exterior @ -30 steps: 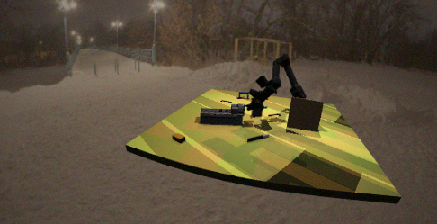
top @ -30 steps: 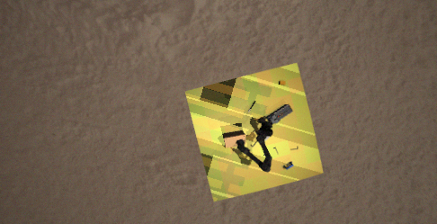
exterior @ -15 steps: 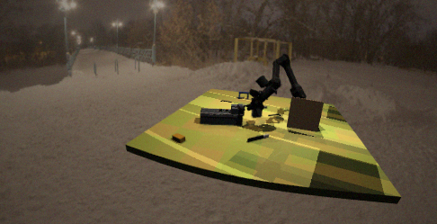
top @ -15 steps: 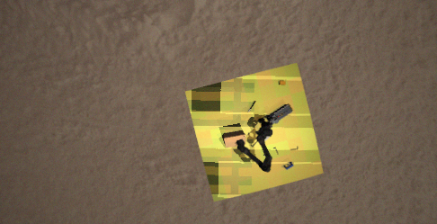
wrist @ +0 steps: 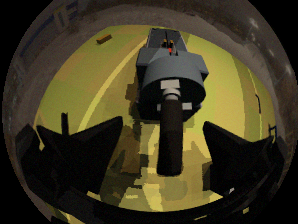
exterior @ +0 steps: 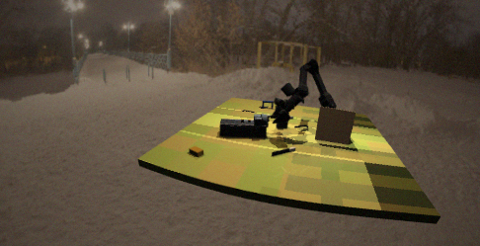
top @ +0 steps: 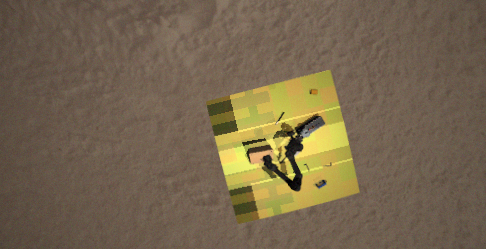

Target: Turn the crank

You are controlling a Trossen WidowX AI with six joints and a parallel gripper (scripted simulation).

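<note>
Right now my gripper tip is 3 cm below the crank handle and 2 cm past it. The rest, counted from my gripper tip: black stick 20 cm to the left, 10 cm behind, 8 cm below; red pointer 13 cm ahead, 2 cm to the left, 1 cm below; grey block 15 cm to the right, 7 cm behind, 6 cm below.
</note>
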